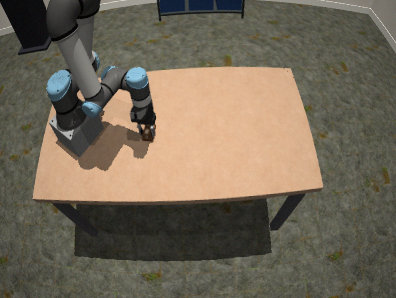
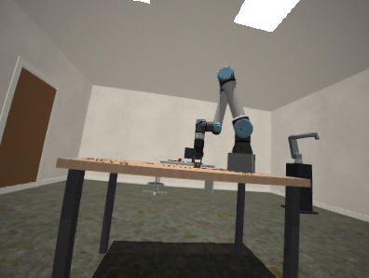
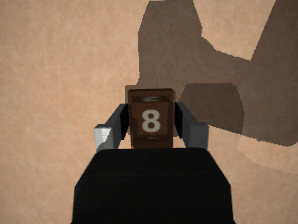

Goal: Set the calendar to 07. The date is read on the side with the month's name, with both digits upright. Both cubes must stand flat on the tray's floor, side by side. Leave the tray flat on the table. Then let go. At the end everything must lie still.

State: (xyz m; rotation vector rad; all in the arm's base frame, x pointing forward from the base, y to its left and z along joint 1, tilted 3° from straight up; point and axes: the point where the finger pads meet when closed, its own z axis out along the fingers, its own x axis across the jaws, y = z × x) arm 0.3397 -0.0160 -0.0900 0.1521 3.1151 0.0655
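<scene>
My hand is 20 mm to the right of the brown calendar tray and 30 mm above it.
</scene>
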